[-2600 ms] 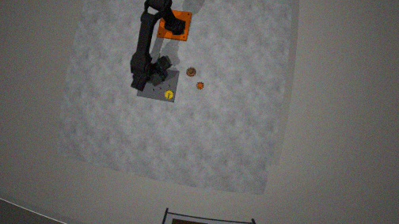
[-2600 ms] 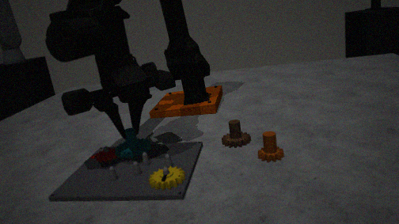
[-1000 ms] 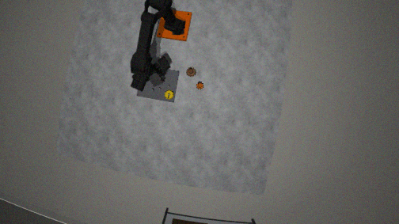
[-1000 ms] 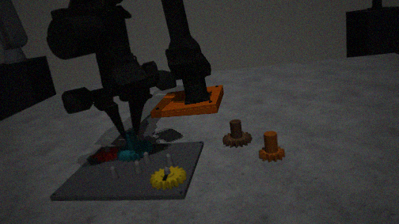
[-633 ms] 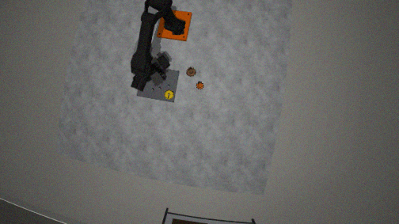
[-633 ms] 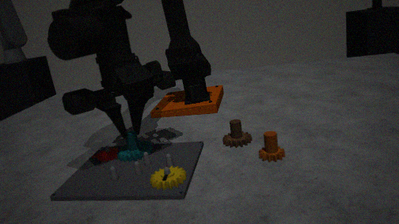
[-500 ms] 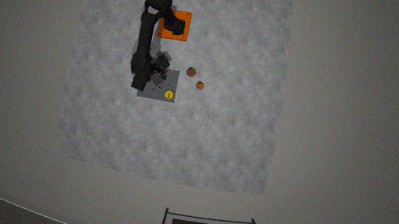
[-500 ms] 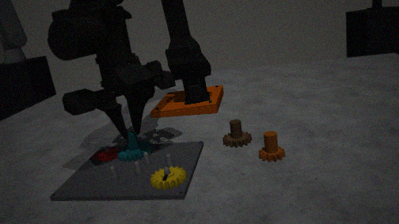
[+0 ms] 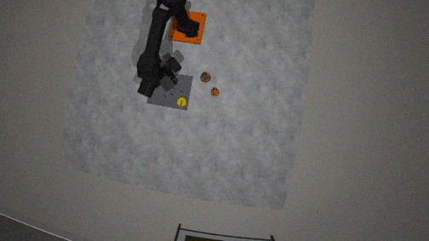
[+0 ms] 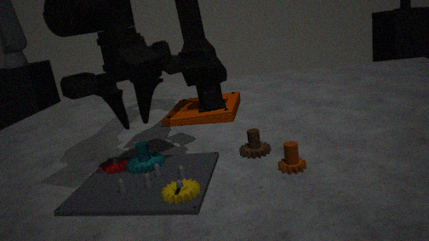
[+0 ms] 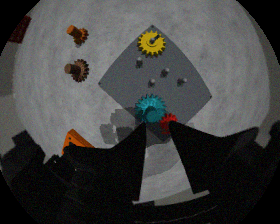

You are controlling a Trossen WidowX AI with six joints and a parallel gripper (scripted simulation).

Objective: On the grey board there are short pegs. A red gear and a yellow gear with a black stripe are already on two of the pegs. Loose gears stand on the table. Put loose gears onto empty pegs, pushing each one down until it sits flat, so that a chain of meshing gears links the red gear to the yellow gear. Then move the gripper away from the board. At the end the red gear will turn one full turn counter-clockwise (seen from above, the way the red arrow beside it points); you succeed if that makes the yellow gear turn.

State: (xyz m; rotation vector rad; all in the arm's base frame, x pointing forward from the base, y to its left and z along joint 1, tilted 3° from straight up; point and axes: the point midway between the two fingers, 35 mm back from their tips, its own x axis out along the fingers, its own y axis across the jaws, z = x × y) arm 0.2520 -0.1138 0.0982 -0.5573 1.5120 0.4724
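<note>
Now: the teal gear 60 mm below my gripper tip. Round my gripper tip: yellow striped gear (110 mm ahead, 70 mm to the left, 60 mm below); then brown gear (10 mm behind, 190 mm to the left, 60 mm below); then red gear (50 mm to the right, 60 mm below).
</note>
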